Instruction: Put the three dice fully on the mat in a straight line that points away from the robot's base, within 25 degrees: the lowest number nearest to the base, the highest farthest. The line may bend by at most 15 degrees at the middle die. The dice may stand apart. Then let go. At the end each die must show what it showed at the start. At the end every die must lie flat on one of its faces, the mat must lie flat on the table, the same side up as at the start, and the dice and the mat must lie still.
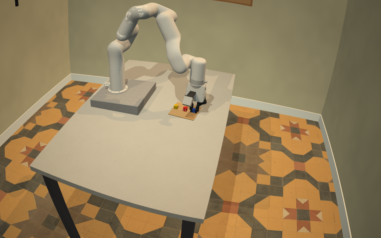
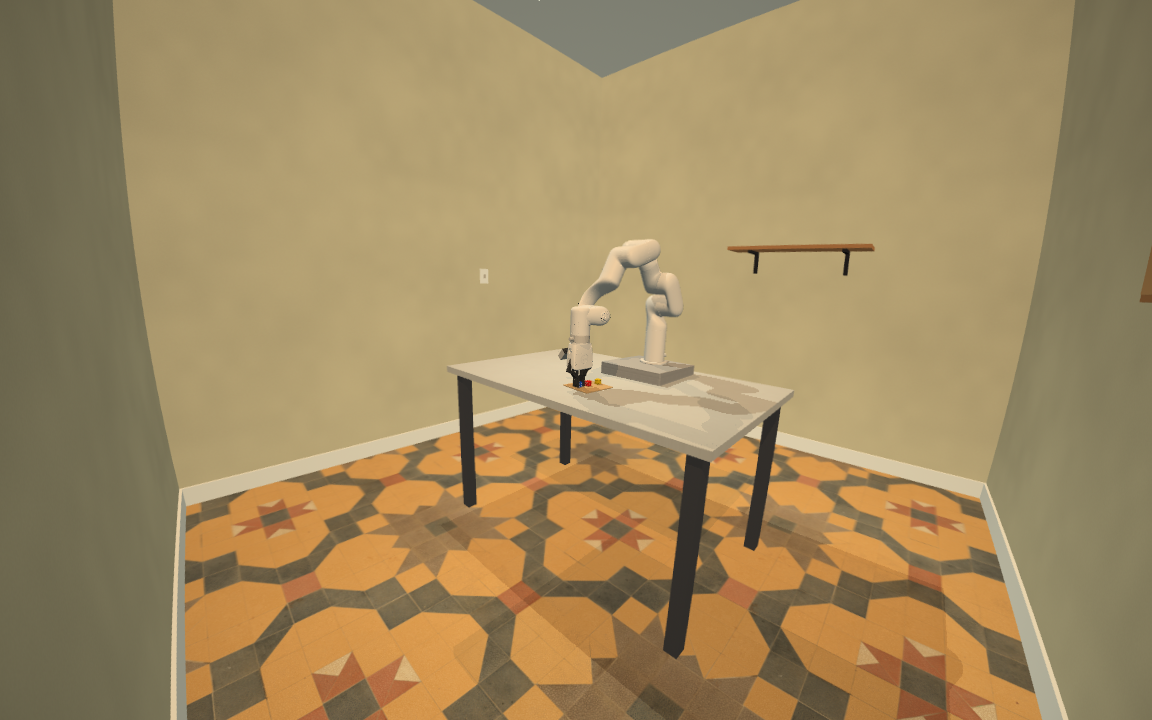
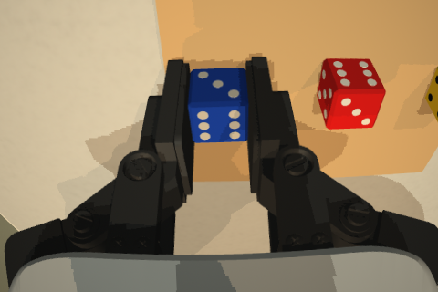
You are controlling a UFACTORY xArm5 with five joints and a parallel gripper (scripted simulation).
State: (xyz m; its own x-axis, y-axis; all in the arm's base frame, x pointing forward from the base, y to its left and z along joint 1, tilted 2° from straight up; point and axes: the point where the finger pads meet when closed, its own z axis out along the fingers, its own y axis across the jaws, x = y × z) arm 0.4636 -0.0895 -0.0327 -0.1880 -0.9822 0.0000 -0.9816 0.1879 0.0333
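The blue die is 10 mm below my hand. The rest, counted from my hand: red die: 50 mm behind, 20 mm below, 10 mm to the left; yellow die: 100 mm behind, 20 mm to the left, 20 mm below; mat: 50 mm behind, 30 mm below, 10 mm to the left.
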